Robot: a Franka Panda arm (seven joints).
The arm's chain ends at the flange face. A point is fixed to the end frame.
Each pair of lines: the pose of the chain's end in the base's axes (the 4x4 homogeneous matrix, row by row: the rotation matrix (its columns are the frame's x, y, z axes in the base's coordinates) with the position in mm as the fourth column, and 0 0 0 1 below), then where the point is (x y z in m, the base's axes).
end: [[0.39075 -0.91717 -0.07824 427.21], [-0.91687 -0.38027 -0.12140 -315.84], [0.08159 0.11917 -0.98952 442.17], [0 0 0 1]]
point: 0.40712 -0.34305 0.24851
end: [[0.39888 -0.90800 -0.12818 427.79], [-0.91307 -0.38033 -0.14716 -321.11], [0.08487 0.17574 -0.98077 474.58], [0 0 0 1]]
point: 0.39795 -0.35338 0.28297
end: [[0.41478 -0.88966 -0.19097 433.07], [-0.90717 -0.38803 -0.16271 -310.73], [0.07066 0.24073 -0.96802 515.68], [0 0 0 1]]
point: 0.39101 -0.34609 0.32693
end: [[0.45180 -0.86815 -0.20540 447.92], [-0.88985 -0.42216 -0.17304 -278.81], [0.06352 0.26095 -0.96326 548.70], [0 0 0 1]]
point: 0.40320 -0.31638 0.36099
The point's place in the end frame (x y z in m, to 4 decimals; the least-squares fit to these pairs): 0.0013 0.0057 0.1965
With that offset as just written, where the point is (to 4 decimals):
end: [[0.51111 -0.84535 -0.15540 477.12], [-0.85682 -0.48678 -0.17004 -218.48], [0.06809 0.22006 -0.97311 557.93], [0 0 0 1]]
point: 0.4424 -0.2558 0.3681
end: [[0.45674 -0.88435 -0.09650 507.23], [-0.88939 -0.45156 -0.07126 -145.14], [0.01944 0.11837 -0.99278 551.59], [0 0 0 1]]
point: 0.4838 -0.1629 0.3572
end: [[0.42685 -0.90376 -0.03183 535.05], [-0.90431 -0.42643 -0.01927 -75.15], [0.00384 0.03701 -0.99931 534.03], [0 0 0 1]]
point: 0.5242 -0.0825 0.3379
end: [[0.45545 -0.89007 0.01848 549.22], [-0.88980 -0.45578 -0.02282 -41.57], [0.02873 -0.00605 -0.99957 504.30], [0 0 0 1]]
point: 0.5484 -0.0498 0.3079
